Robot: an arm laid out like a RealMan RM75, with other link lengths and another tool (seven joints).
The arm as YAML. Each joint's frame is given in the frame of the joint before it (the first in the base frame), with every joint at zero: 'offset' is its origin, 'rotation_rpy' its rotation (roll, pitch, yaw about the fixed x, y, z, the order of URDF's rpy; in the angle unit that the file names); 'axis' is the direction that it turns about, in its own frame. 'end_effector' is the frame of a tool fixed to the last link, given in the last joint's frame.
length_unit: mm
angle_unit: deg
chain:
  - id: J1
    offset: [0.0, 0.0, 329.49]
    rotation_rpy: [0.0, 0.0, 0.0]
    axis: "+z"
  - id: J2
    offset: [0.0, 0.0, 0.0]
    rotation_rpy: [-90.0, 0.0, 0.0]
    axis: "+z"
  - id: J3
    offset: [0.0, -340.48, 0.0]
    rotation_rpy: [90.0, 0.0, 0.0]
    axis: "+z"
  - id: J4
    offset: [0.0, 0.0, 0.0]
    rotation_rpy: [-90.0, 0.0, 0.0]
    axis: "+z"
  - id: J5
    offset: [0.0, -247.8, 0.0]
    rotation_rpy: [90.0, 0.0, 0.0]
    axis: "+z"
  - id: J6
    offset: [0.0, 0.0, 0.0]
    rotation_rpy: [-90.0, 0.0, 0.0]
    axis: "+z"
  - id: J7
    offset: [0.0, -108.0, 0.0]
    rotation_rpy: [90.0, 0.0, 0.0]
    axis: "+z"
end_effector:
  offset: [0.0, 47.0, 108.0]
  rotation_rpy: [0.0, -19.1, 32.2]
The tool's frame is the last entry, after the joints.
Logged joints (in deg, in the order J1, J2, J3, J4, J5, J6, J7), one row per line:
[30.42, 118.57, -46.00, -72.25, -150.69, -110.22, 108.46]
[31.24, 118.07, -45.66, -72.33, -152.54, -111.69, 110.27]
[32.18, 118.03, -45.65, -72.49, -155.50, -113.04, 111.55]
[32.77, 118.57, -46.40, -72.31, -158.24, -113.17, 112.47]
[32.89, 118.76, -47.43, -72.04, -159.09, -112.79, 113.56]
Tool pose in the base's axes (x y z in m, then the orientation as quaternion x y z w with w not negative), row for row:
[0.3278, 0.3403, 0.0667, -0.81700, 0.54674, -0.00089, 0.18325]
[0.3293, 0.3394, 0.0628, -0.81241, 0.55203, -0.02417, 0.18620]
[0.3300, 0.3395, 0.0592, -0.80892, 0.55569, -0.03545, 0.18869]
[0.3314, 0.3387, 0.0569, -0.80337, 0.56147, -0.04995, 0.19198]
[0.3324, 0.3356, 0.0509, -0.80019, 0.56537, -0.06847, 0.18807]
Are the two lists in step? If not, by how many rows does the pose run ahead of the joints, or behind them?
The pose runs 2 rows ahead of the joints: the pose in row i belongs to the joints in row i + 2.
